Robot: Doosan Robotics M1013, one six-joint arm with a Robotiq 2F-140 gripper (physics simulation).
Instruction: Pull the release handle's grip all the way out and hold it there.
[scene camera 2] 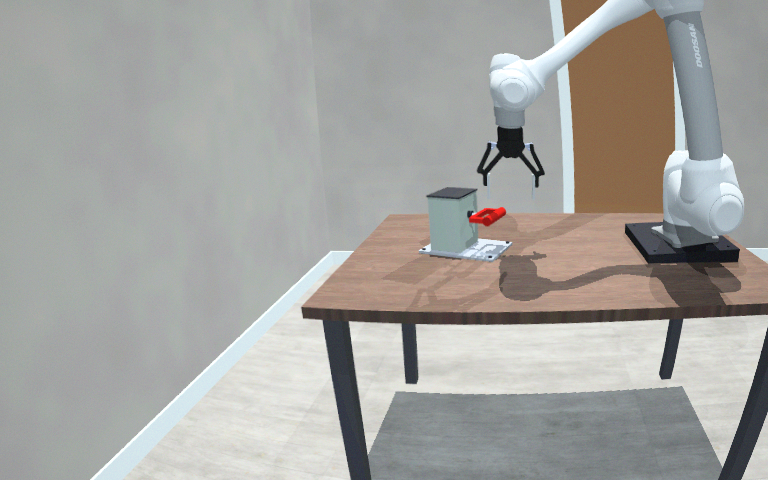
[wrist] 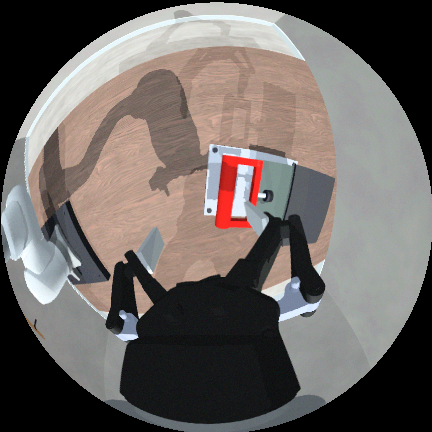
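The release handle is a red rectangular frame on a short rod, with a thick round grip [scene camera 2: 494, 216] [wrist: 226, 195] along its outer side. It sticks out level from the side of a pale green box [scene camera 2: 444, 223] [wrist: 281, 182] with a dark lid [scene camera 2: 451, 193] [wrist: 312, 200]. A black collar [scene camera 2: 470, 213] [wrist: 269, 195] surrounds the rod at the box. My gripper [scene camera 2: 510, 192] [wrist: 201, 223] is open and empty, pointing down, with its fingertips above the handle's level. In the wrist view its right finger pad overlaps the frame's near inner corner; the left pad stands apart over the table.
The box stands on a light metal base plate [scene camera 2: 495, 249] [wrist: 212, 175] with dark corner bolts, on the wooden table [scene camera 2: 368, 283] [wrist: 115, 200]. The robot's black mounting base [scene camera 2: 637, 243] [wrist: 82, 240] is at the table's right in the scene view. Walls stand behind and left.
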